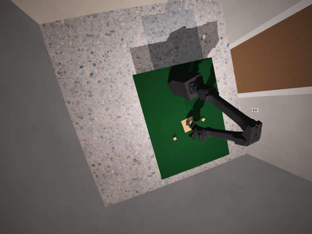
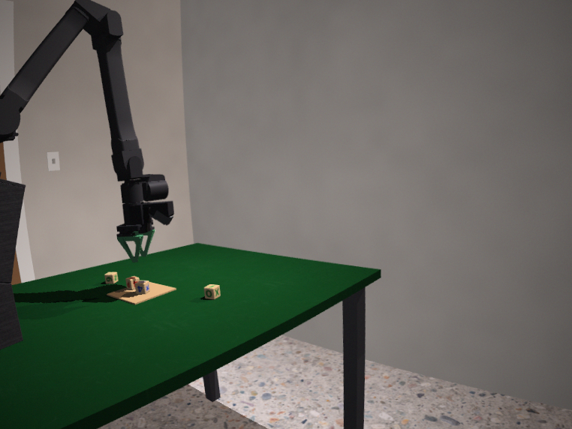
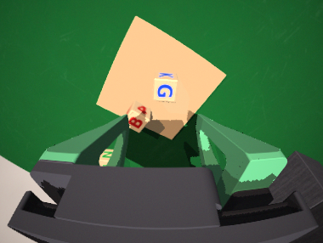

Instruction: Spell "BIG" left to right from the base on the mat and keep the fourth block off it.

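Right now my hand is 20 mm to the right of the tan mat and 100 mm above it. Also, from my hand: I block (10 mm behind, 190 mm to the left, 90 mm below); then B block (60 mm to the left, 90 mm below).
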